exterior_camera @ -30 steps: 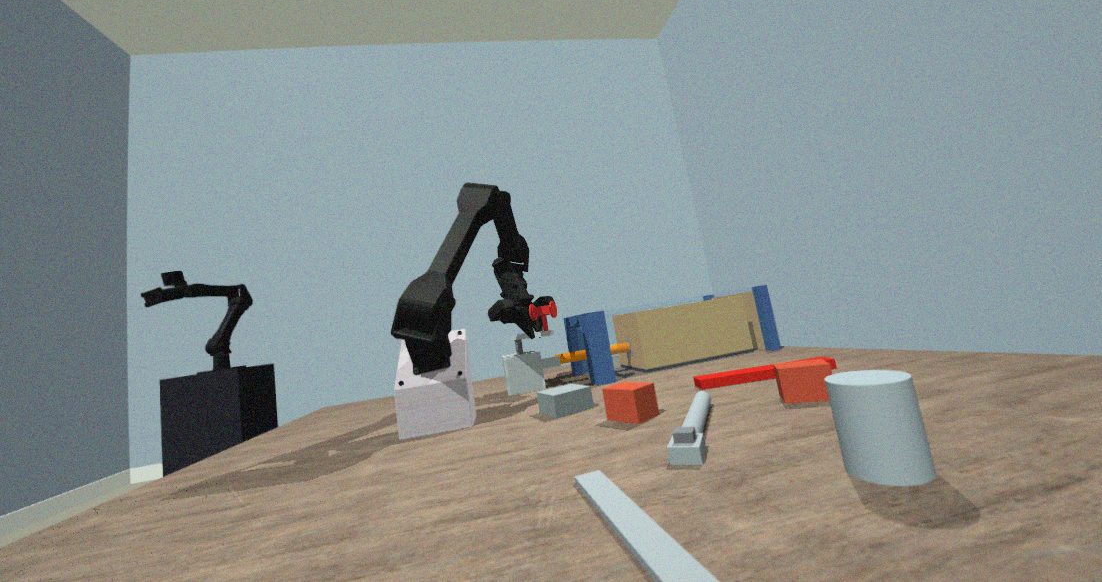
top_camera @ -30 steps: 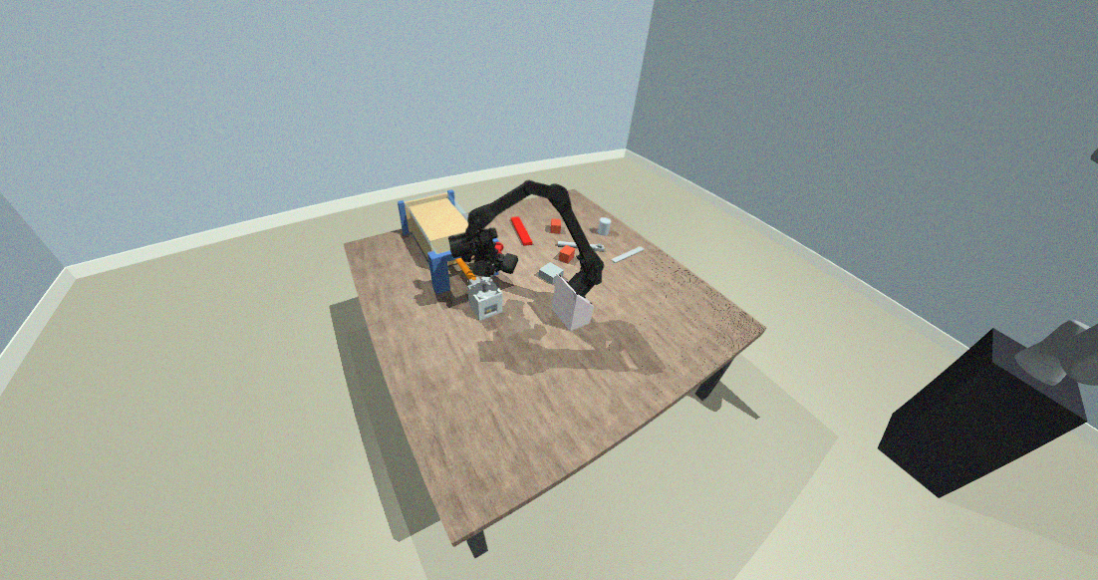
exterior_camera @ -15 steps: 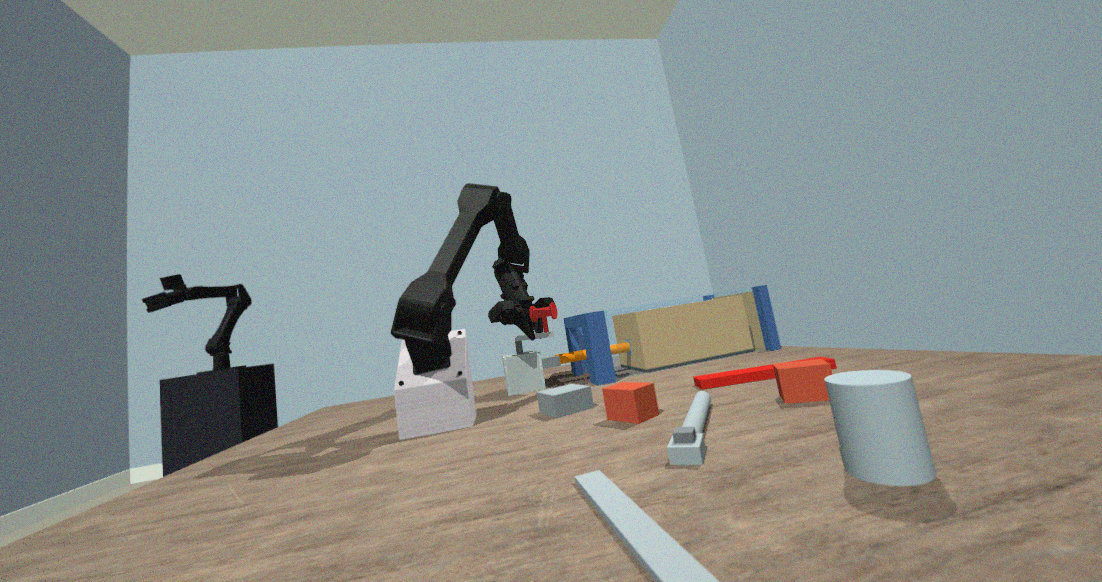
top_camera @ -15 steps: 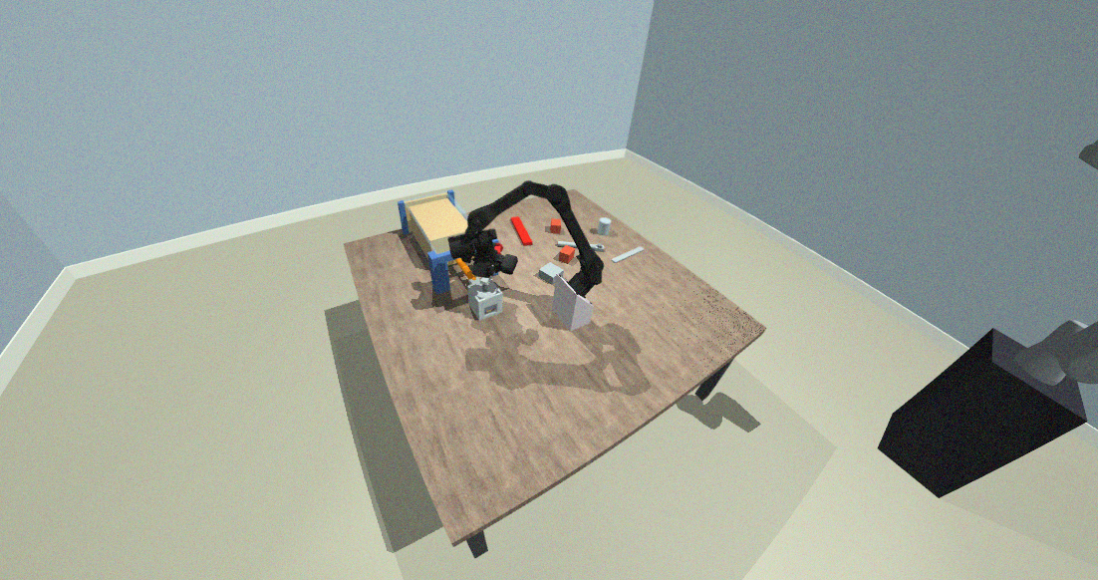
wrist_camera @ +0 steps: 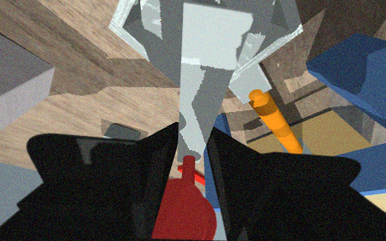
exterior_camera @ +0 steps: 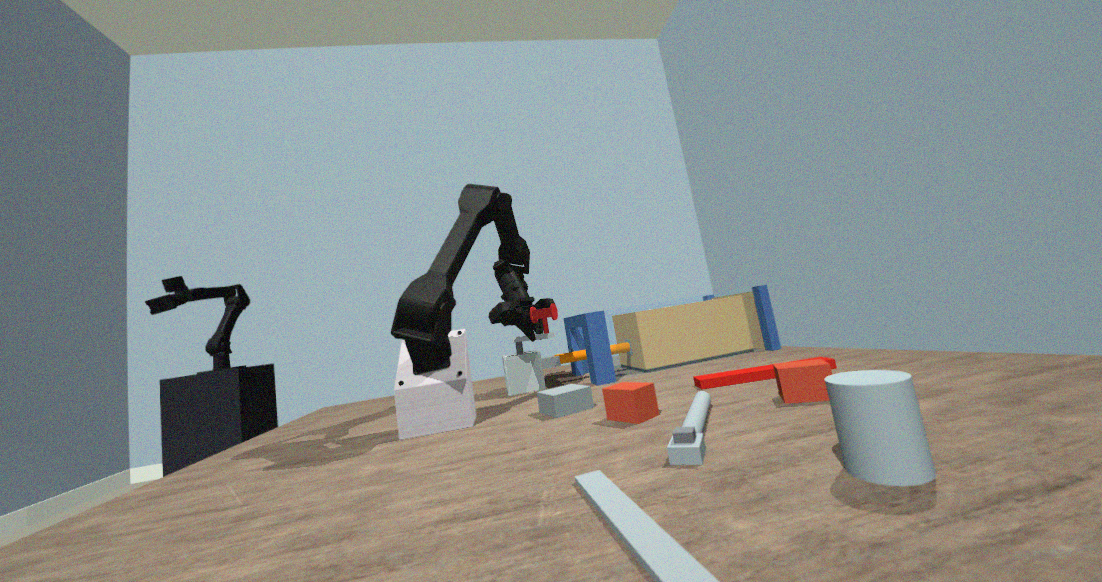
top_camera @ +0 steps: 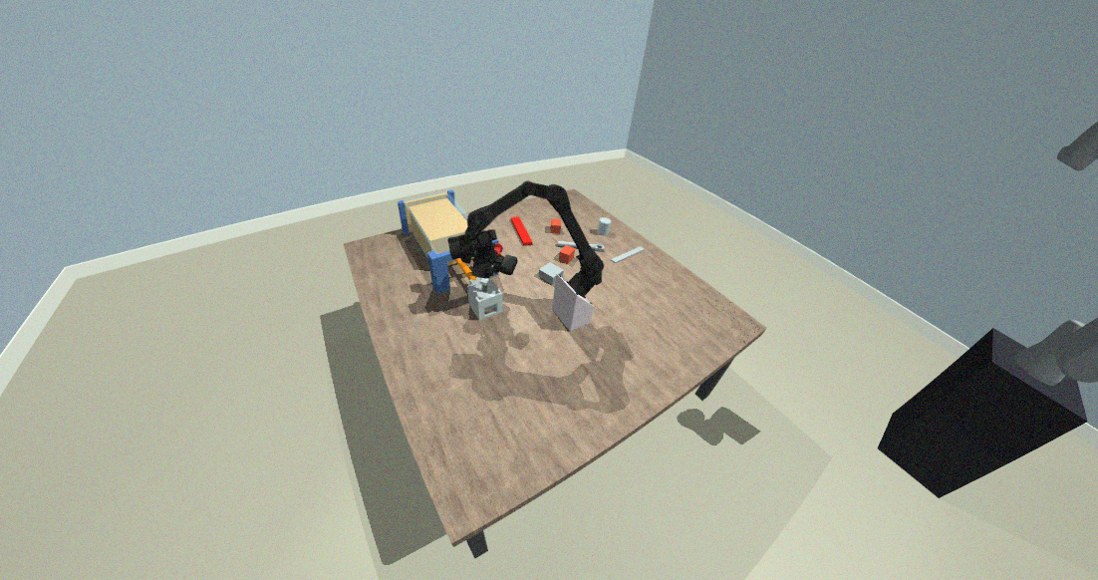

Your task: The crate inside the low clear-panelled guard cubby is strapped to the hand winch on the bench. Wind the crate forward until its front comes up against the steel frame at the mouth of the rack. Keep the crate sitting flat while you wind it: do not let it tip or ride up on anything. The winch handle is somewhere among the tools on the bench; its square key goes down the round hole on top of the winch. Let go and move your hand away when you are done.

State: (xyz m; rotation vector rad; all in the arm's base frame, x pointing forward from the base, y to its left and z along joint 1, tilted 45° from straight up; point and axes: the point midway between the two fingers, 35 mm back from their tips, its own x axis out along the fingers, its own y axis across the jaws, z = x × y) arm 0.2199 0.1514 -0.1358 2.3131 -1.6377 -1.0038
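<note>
Right now the winch handle is 2 cm above my gripper tip. Also, from my gripper tip: blue steel frame (12 cm ahead, 5 cm to the left, 1 cm below); grey winch (9 cm below, 6 cm behind, 5 cm to the left); red knob (5 cm above, 3 cm to the right, 2 cm ahead).
</note>
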